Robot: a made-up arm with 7 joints. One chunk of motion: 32 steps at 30 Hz.
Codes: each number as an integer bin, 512 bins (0 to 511) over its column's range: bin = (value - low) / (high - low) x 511, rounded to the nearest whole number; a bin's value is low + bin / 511 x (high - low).
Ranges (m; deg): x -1.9..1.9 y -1.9..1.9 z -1.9..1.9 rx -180..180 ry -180..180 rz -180..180
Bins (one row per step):
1: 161 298 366 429 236 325
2: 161 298 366 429 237 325
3: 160 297 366 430 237 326
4: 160 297 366 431 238 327
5: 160 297 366 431 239 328
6: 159 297 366 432 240 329
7: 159 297 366 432 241 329
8: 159 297 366 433 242 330
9: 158 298 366 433 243 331
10: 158 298 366 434 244 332
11: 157 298 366 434 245 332
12: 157 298 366 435 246 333
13: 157 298 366 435 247 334
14: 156 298 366 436 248 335
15: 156 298 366 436 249 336
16: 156 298 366 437 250 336
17: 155 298 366 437 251 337
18: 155 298 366 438 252 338
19: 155 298 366 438 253 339
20: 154 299 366 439 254 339
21: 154 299 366 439 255 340
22: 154 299 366 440 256 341
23: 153 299 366 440 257 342
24: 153 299 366 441 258 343
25: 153 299 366 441 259 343
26: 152 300 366 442 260 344
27: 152 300 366 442 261 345
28: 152 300 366 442 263 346
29: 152 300 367 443 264 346
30: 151 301 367 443 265 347
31: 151 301 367 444 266 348
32: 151 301 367 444 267 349
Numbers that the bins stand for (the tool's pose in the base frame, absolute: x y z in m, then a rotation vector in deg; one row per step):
1: -0.7027 0.3160 0.8217 122.23 -13.74 48.96
2: -0.7027 0.3160 0.8217 122.23 -13.03 48.96
3: -0.7102 0.3086 0.8217 122.94 -13.03 49.67
4: -0.7102 0.3086 0.8217 123.64 -12.33 50.37
5: -0.7102 0.3086 0.8217 123.64 -11.62 51.08
6: -0.7176 0.3086 0.8217 124.34 -10.92 51.78
7: -0.7176 0.3086 0.8217 124.34 -10.22 51.78
8: -0.7176 0.3086 0.8217 125.05 -9.51 52.49
9: -0.7250 0.3160 0.8217 125.05 -8.81 53.19
10: -0.7250 0.3160 0.8217 125.75 -8.10 53.89
11: -0.7325 0.3160 0.8217 125.75 -7.40 53.89
12: -0.7325 0.3160 0.8217 126.46 -6.69 54.60
13: -0.7325 0.3160 0.8217 126.46 -5.99 55.30
14: -0.7399 0.3160 0.8217 127.16 -5.28 56.01
15: -0.7399 0.3160 0.8217 127.16 -4.58 56.71
16: -0.7399 0.3160 0.8217 127.87 -3.87 56.71
17: -0.7474 0.3160 0.8217 127.87 -3.17 57.42
18: -0.7474 0.3160 0.8217 128.57 -2.47 58.12
19: -0.7474 0.3160 0.8217 128.57 -1.76 58.83
20: -0.7548 0.3235 0.8217 129.28 -1.06 58.83
21: -0.7548 0.3235 0.8217 129.28 -0.35 59.53
22: -0.7548 0.3235 0.8217 129.98 0.35 60.23
23: -0.7622 0.3235 0.8217 129.98 1.06 60.94
24: -0.7622 0.3235 0.8217 130.68 1.76 61.64
25: -0.7622 0.3235 0.8217 130.68 2.47 61.64
26: -0.7697 0.3309 0.8217 131.39 3.17 62.35
27: -0.7697 0.3309 0.8217 131.39 3.87 63.05
28: -0.7697 0.3309 0.8217 131.39 5.28 63.76
29: -0.7697 0.3309 0.8292 132.09 5.99 63.76
30: -0.7771 0.3384 0.8292 132.09 6.69 64.46
31: -0.7771 0.3384 0.8292 132.80 7.40 65.17
32: -0.7771 0.3384 0.8292 132.80 8.10 65.87

